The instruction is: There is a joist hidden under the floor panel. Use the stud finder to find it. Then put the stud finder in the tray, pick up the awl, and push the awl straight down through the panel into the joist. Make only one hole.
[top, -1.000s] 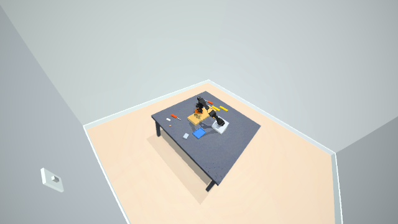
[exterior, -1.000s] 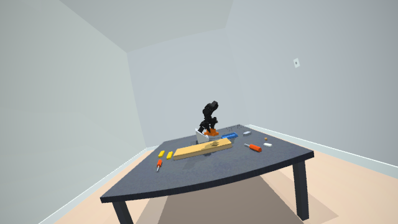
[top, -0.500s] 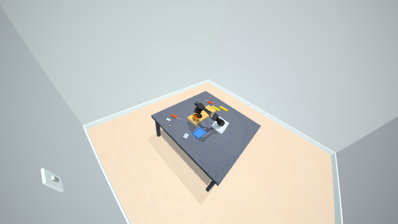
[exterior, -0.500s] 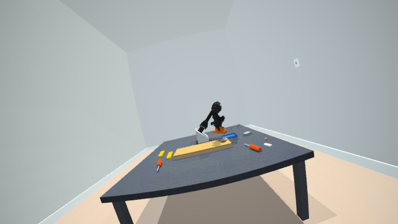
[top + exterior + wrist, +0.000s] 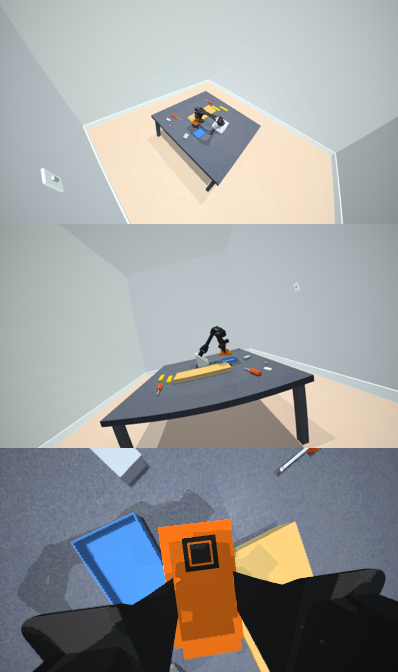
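Now: the blue tray 110 mm behind my gripper tip, 40 mm to the left of it and 120 mm below it. From my gripper tip the other things lie so: square indicator (10 mm ahead, 20 mm to the left, 30 mm above); grey block (30 mm behind, 230 mm to the left, 120 mm below); orange stud finder (10 mm to the left, 20 mm above).
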